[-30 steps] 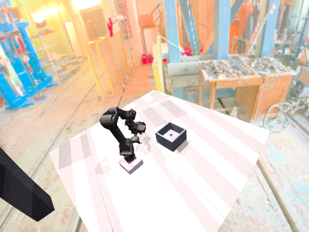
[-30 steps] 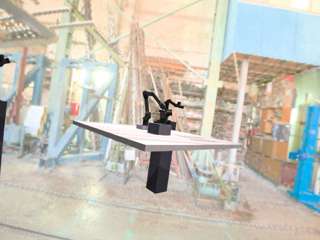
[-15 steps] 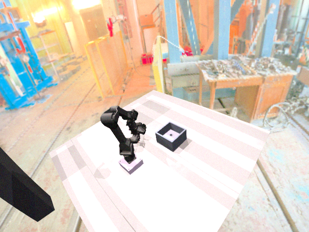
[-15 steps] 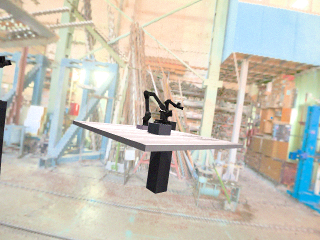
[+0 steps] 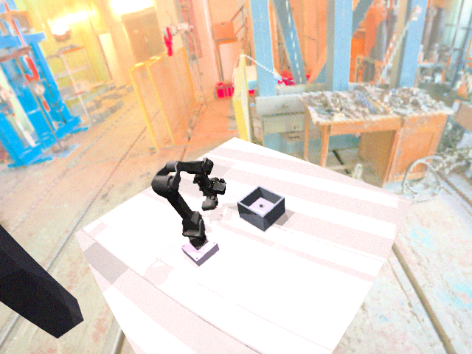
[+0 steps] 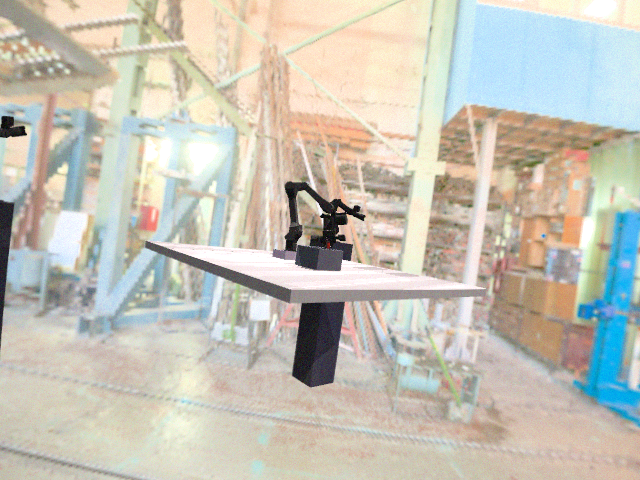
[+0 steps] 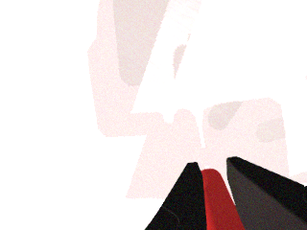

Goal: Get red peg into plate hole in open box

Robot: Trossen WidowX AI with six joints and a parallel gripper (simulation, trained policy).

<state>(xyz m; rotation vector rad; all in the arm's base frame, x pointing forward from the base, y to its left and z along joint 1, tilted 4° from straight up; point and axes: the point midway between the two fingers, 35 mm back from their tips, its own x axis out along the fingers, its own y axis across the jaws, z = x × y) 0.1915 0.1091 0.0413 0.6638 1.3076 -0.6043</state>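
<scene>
My gripper tip is now 13 cm short of the pale plate, 17 cm to the left of it and 2 cm above it. Also, from my gripper tip: grey box (13 cm ahead, 17 cm to the right, 4 cm below); then red peg (1 cm behind, 1 cm to the left, 2 cm above).
</scene>
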